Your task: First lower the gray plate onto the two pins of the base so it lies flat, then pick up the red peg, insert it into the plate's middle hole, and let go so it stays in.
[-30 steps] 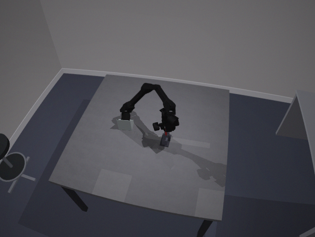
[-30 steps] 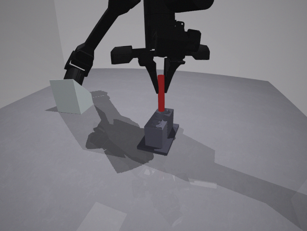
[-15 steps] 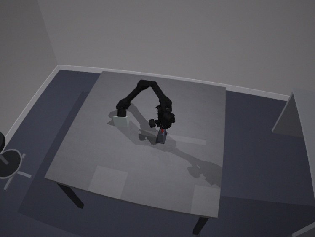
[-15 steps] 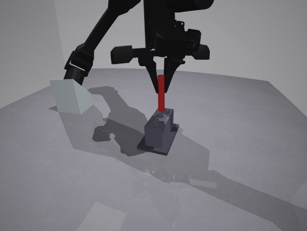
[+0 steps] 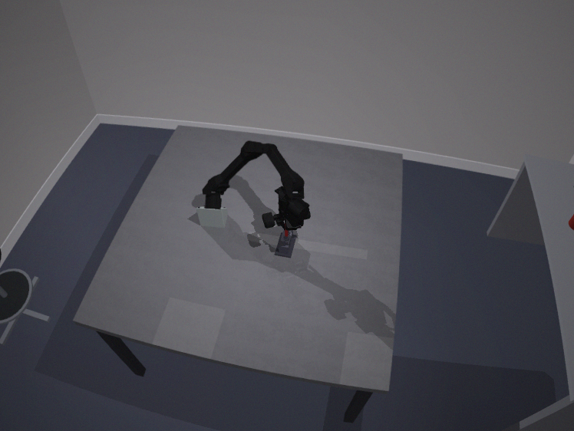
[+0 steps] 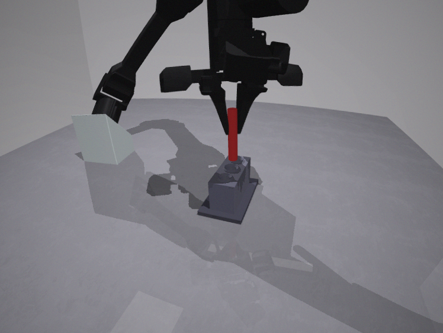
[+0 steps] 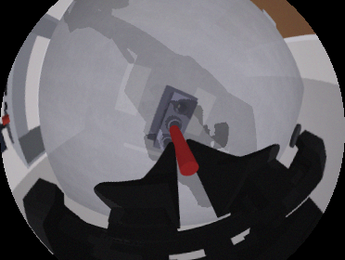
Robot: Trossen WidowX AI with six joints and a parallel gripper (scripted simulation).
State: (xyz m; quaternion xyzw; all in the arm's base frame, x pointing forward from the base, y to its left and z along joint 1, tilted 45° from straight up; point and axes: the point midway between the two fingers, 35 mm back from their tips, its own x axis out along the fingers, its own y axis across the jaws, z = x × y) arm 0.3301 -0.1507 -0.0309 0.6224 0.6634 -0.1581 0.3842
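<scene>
Right now the gray plate is 7 cm below my gripper tip. Also, from my gripper tip: red peg right at my gripper tip; dark base 11 cm below.
</scene>
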